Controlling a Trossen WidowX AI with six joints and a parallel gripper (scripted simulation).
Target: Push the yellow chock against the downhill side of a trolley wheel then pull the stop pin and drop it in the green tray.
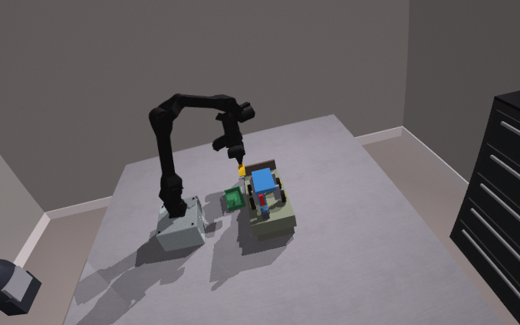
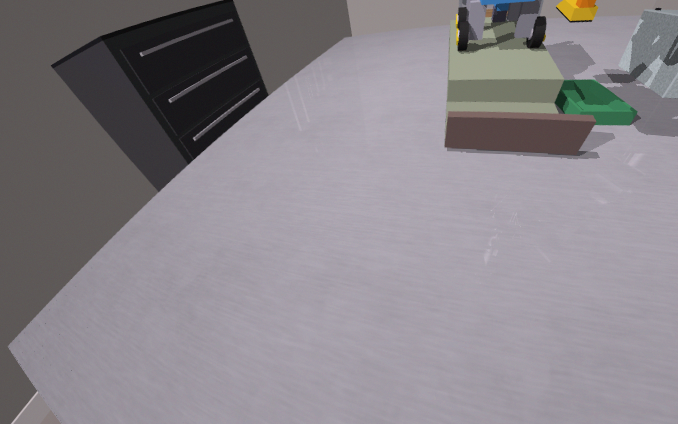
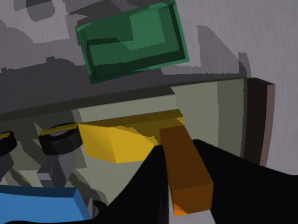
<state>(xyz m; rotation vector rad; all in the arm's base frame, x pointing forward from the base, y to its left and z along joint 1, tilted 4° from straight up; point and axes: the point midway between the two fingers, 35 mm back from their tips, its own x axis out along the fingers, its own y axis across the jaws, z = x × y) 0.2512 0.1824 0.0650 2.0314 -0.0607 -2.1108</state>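
My gripper tip is now 24 cm to the left of the red-headed stop pin, 8 cm short of it and 2 cm above it. From my gripper tip the other things lie so: trolley (14 cm to the right, 9 cm ahead, 4 cm below); then green tray (16 cm below, 6 cm behind, 4 cm to the right); then brown block (12 cm to the left, 12 cm below, 6 cm ahead).
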